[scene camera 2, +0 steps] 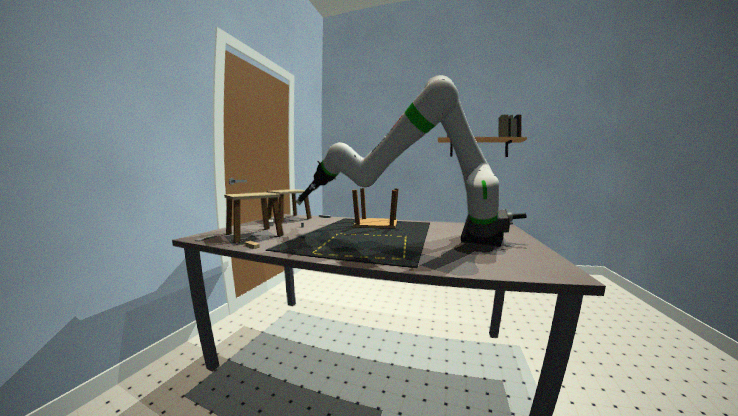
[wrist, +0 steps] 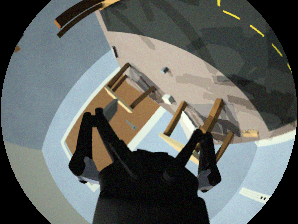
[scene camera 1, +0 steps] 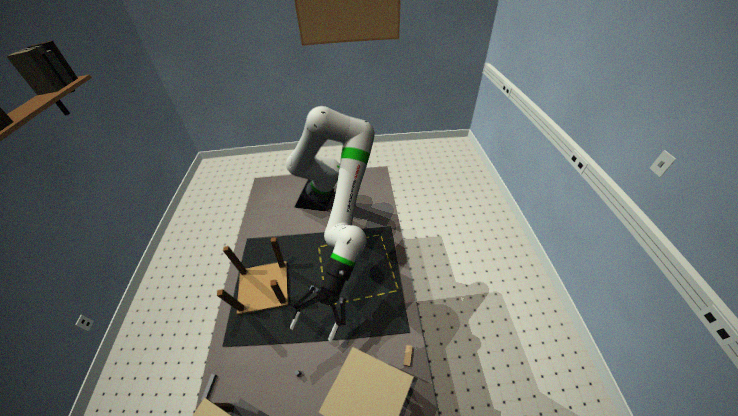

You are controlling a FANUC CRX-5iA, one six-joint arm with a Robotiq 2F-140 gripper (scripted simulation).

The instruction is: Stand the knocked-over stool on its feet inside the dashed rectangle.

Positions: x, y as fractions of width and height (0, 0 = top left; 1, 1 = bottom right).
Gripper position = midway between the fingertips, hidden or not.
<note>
In view: my gripper (wrist: 0.51, 0.49) and a wooden stool (scene camera 1: 0.35, 0.70).
</note>
